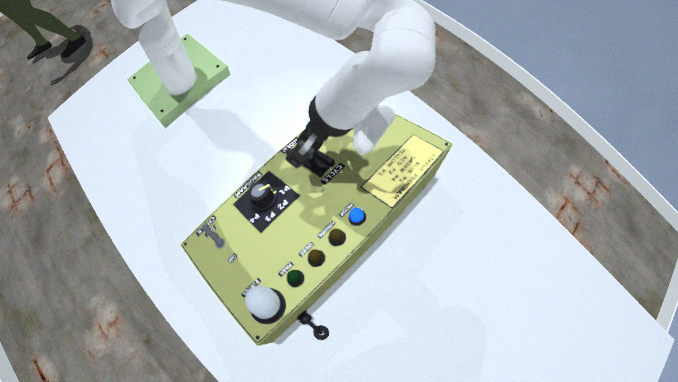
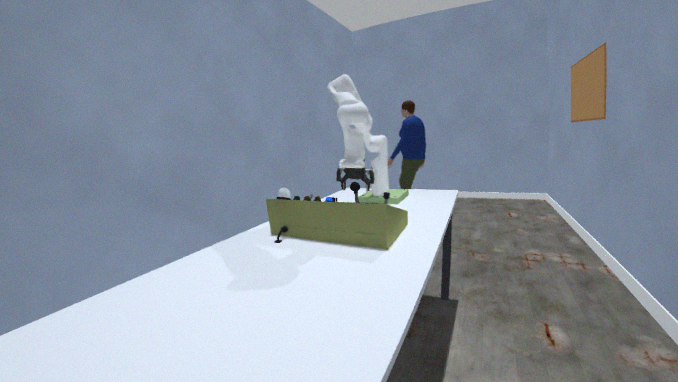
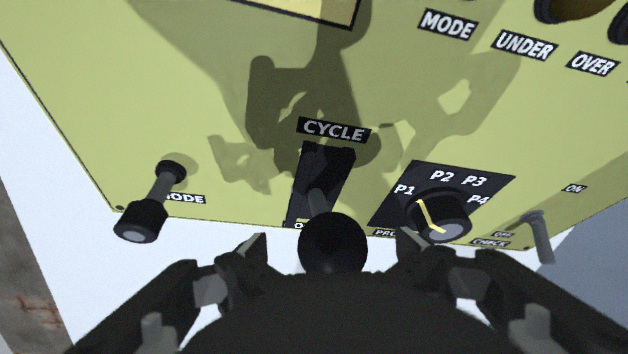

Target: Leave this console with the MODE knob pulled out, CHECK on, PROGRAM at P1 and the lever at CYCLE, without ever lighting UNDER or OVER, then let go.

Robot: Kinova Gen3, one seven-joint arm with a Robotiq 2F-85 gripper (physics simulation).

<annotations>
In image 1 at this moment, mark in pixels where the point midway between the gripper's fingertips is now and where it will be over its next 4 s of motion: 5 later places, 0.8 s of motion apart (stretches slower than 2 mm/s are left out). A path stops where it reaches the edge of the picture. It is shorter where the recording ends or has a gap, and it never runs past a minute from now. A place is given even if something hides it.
The gripper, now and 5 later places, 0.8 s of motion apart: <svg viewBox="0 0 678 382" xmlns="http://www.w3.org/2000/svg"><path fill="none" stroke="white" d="M304 142L303 143L301 147L302 145L318 133L209 218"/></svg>
</annotations>
